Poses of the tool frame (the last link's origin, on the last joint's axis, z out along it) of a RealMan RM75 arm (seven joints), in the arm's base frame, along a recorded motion.
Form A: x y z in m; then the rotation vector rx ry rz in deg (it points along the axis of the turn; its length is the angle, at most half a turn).
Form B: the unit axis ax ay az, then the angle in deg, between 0 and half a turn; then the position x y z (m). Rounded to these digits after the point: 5 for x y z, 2 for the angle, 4 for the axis.
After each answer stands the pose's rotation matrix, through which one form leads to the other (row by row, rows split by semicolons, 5 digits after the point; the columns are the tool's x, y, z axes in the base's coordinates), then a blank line. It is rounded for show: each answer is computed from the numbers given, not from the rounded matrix.
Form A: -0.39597 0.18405 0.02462 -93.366 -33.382 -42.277
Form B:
-0.8662 -0.3097 -0.3922 107.79 -0.39597 0.18405 0.02462
0.67395 0.72367 0.14865; -0.02325 -0.18033 0.98333; 0.73841 -0.66617 -0.10471

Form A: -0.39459 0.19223 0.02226 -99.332 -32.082 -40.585
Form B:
-0.8869 -0.2865 -0.3624 112.00 -0.39459 0.19223 0.02226
0.70671 0.68522 0.17618; 0.01322 -0.26176 0.96504; 0.70738 -0.67967 -0.19405

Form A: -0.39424 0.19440 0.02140 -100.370 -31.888 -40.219
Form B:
-0.8903 -0.2829 -0.3568 112.73 -0.39424 0.19440 0.02140
0.71260 0.67822 0.17950; 0.02011 -0.27549 0.96109; 0.70128 -0.68127 -0.20996

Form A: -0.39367 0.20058 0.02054 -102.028 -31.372 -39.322
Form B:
-0.8969 -0.2758 -0.3457 113.75 -0.39367 0.20058 0.02054
0.72568 0.66338 0.18251; 0.03061 -0.29613 0.95466; 0.68735 -0.68719 -0.23520

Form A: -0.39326 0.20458 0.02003 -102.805 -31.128 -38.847
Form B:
-0.9000 -0.2725 -0.3401 114.22 -0.39326 0.20458 0.02003
0.73214 0.65607 0.18317; 0.03576 -0.30555 0.95150; 0.68022 -0.69008 -0.24717

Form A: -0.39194 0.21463 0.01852 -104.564 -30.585 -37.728
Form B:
-0.9069 -0.2653 -0.3272 115.29 -0.39194 0.21463 0.01852
0.74672 0.63925 0.18373; 0.04752 -0.32681 0.94390; 0.66343 -0.69610 -0.27441

